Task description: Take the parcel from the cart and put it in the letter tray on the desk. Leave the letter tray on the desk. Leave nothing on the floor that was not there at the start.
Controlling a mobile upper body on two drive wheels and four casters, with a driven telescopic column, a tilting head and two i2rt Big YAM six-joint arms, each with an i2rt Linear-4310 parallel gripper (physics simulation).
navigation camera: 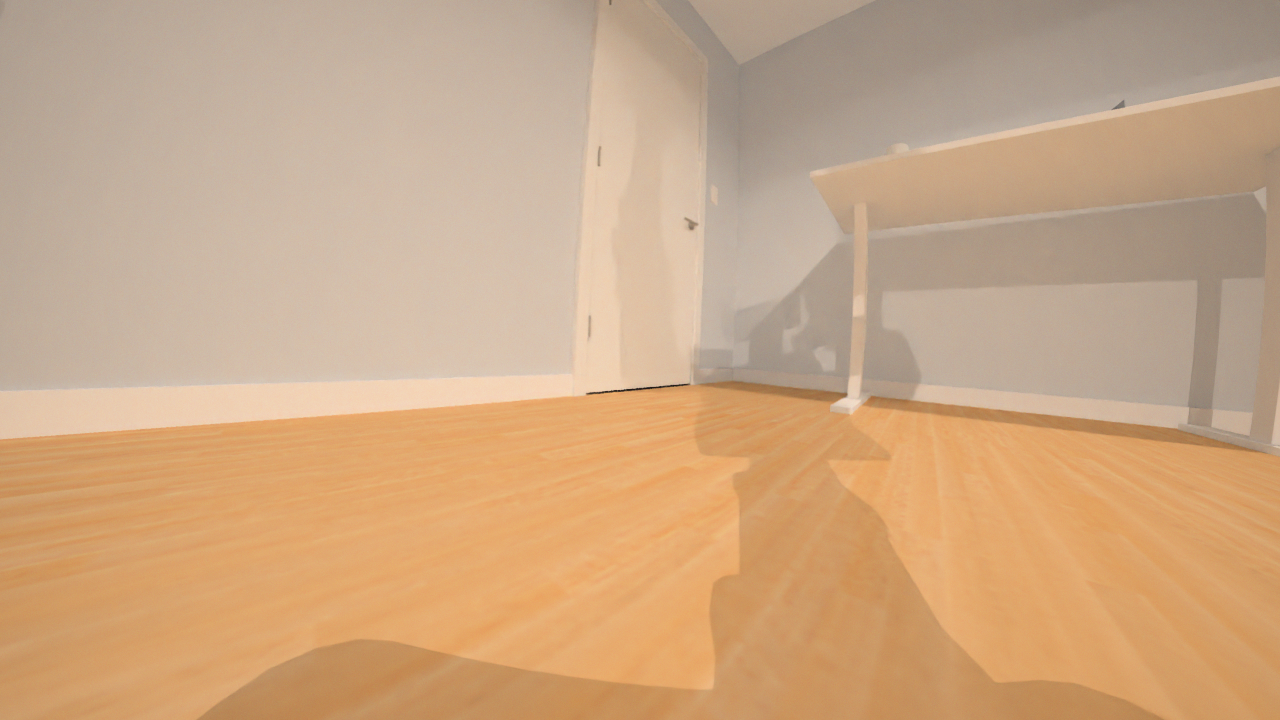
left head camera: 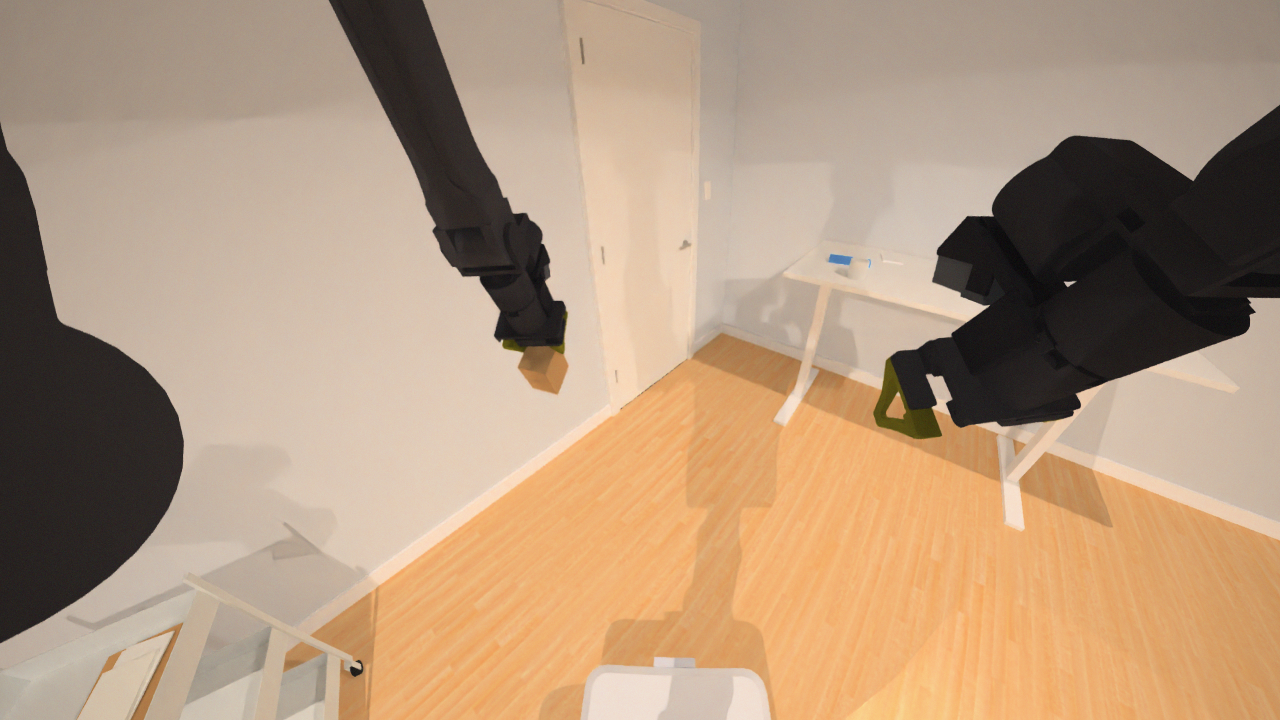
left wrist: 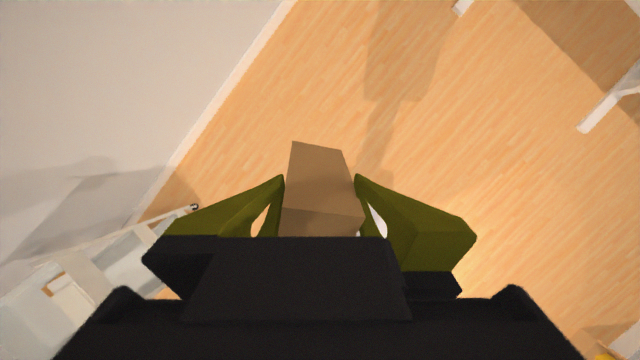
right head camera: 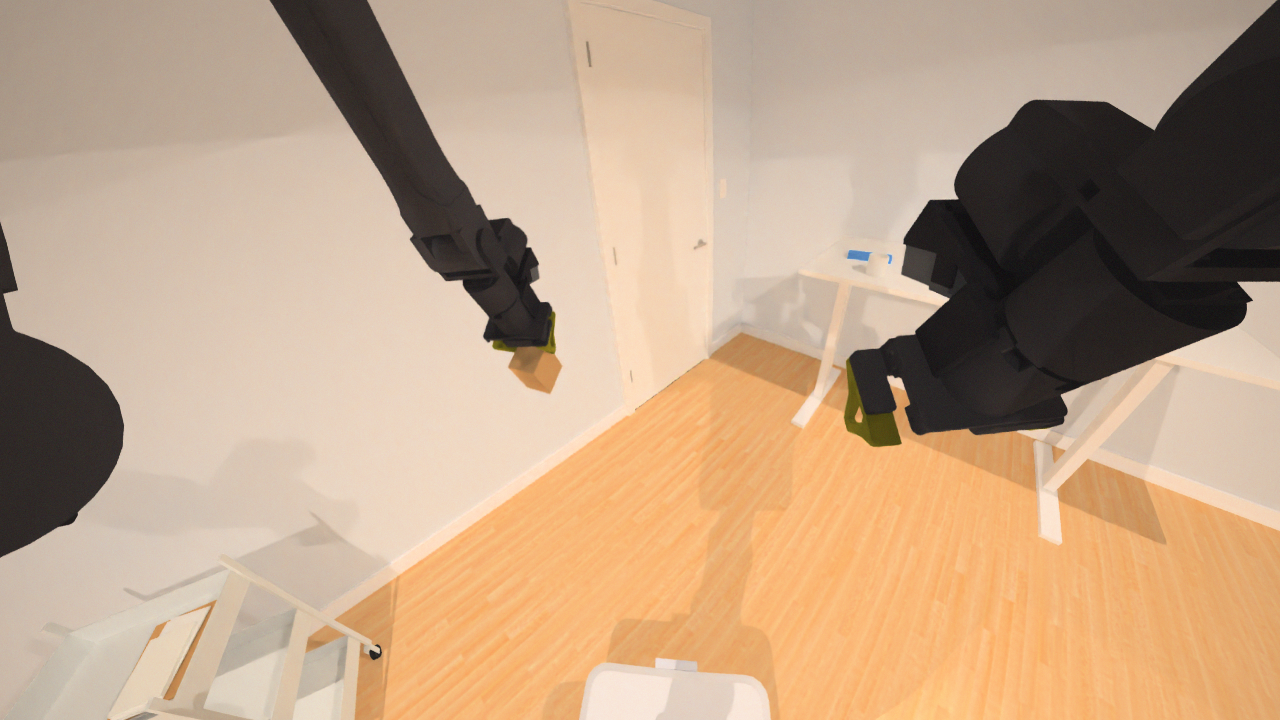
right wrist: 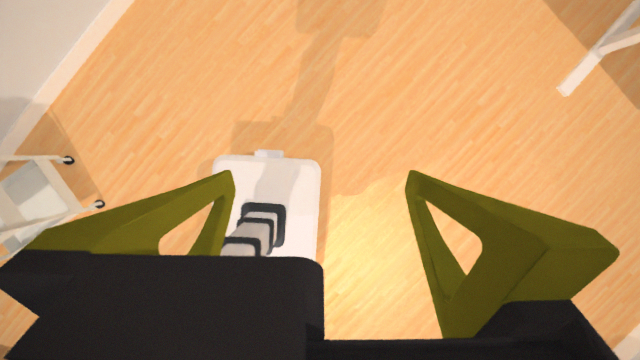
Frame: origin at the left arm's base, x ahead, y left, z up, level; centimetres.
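Where they show: left gripper, fingertip midpoint: point(left head camera: 548, 351) point(left wrist: 319, 180) point(right head camera: 540, 351); right gripper, fingertip midpoint: point(left head camera: 920, 414) point(right head camera: 897, 419) point(right wrist: 320, 179).
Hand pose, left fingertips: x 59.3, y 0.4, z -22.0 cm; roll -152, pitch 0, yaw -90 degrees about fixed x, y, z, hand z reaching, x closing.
Each offset is from my left fingertips to the centre of the thing. "pt": to the spot under its first point.
The parcel, a small brown box {dx -1.8, dy +0.6, dz -2.1 cm} point(left head camera: 543, 370) point(right head camera: 535, 369) point(left wrist: 320, 192), is held in the air. My left gripper point(left head camera: 538, 347) point(right head camera: 526, 345) is shut on it, with one finger on each side. My right gripper point(right wrist: 320, 179) is open and empty, in front of the desk as the head views show it. The white desk point(left head camera: 895, 284) point(right head camera: 832, 270) point(navigation camera: 1029, 147) stands against the far wall at the right. My right arm hides part of its top. I cannot make out the letter tray. The white cart {pt dx -34.1, dy +94.8, dz -68.6 cm} point(left head camera: 268, 618) point(right head camera: 299, 605) stands at the lower left.
A blue item {dx +117.9, dy -117.4, dz -22.0 cm} point(left head camera: 839, 258) point(right head camera: 858, 256) and a white cup {dx +98.1, dy -110.5, dz -18.8 cm} point(left head camera: 859, 268) point(right head camera: 878, 265) are at the desk's left end. A desk foot point(left head camera: 1012, 501) reaches onto the floor. Papers {dx -57.9, dy +97.8, dz -50.2 cm} point(left head camera: 125, 680) lie on the cart. A closed door point(left head camera: 644, 205) point(navigation camera: 644, 223) is left of the desk.
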